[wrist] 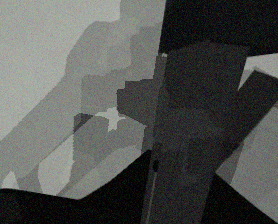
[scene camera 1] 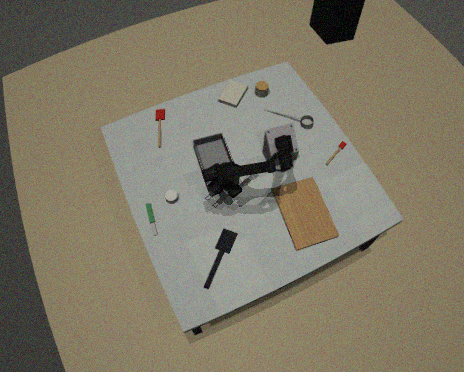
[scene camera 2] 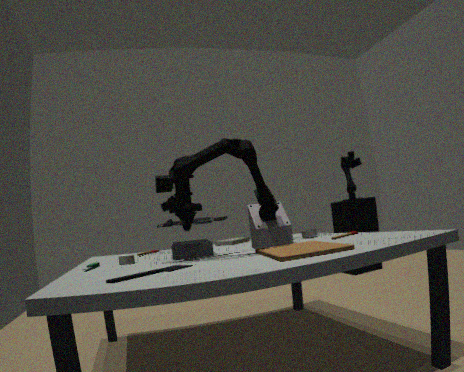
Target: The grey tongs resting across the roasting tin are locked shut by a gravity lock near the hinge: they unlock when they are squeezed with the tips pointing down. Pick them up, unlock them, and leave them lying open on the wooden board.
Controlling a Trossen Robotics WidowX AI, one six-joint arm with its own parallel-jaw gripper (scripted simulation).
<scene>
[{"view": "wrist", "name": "my gripper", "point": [170, 161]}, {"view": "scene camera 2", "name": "my gripper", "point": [187, 231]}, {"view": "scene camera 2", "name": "wooden board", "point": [283, 253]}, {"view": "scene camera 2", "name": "roasting tin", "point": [200, 248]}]
</scene>
